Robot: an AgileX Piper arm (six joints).
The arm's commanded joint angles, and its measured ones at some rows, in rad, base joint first. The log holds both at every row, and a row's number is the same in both.
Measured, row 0: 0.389 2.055 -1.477 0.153 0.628 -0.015
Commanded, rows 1 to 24: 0.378 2.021 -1.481 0.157 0.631 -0.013; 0.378 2.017 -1.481 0.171 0.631 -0.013; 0.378 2.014 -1.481 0.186 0.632 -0.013; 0.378 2.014 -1.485 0.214 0.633 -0.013; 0.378 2.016 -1.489 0.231 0.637 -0.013; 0.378 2.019 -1.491 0.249 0.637 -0.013; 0.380 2.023 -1.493 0.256 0.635 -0.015; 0.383 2.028 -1.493 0.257 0.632 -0.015; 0.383 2.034 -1.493 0.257 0.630 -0.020; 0.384 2.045 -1.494 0.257 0.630 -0.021; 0.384 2.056 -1.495 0.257 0.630 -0.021; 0.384 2.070 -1.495 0.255 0.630 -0.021; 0.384 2.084 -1.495 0.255 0.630 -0.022; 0.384 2.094 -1.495 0.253 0.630 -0.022; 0.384 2.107 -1.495 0.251 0.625 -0.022; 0.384 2.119 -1.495 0.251 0.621 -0.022; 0.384 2.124 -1.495 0.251 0.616 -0.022; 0.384 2.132 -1.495 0.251 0.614 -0.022; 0.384 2.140 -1.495 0.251 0.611 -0.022; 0.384 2.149 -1.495 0.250 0.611 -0.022; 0.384 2.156 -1.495 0.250 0.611 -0.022; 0.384 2.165 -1.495 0.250 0.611 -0.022; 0.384 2.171 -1.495 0.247 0.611 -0.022; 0.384 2.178 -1.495 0.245 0.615 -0.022
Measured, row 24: 0.389 2.157 -1.492 0.252 0.619 -0.015
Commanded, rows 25 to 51: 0.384 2.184 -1.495 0.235 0.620 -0.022; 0.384 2.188 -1.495 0.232 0.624 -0.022; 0.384 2.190 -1.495 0.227 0.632 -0.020; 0.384 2.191 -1.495 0.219 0.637 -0.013; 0.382 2.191 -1.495 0.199 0.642 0.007; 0.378 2.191 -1.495 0.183 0.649 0.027; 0.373 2.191 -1.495 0.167 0.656 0.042; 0.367 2.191 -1.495 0.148 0.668 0.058; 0.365 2.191 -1.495 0.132 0.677 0.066; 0.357 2.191 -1.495 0.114 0.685 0.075; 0.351 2.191 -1.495 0.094 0.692 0.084; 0.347 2.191 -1.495 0.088 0.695 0.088; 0.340 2.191 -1.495 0.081 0.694 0.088; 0.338 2.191 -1.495 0.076 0.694 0.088; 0.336 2.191 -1.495 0.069 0.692 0.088; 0.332 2.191 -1.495 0.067 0.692 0.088; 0.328 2.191 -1.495 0.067 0.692 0.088; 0.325 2.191 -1.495 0.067 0.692 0.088; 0.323 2.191 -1.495 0.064 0.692 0.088; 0.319 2.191 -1.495 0.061 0.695 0.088; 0.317 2.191 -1.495 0.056 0.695 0.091; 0.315 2.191 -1.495 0.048 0.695 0.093; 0.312 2.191 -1.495 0.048 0.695 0.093; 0.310 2.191 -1.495 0.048 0.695 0.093; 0.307 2.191 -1.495 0.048 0.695 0.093; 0.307 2.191 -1.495 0.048 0.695 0.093; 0.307 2.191 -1.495 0.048 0.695 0.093
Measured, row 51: 0.325 2.171 -1.503 0.097 0.654 0.087
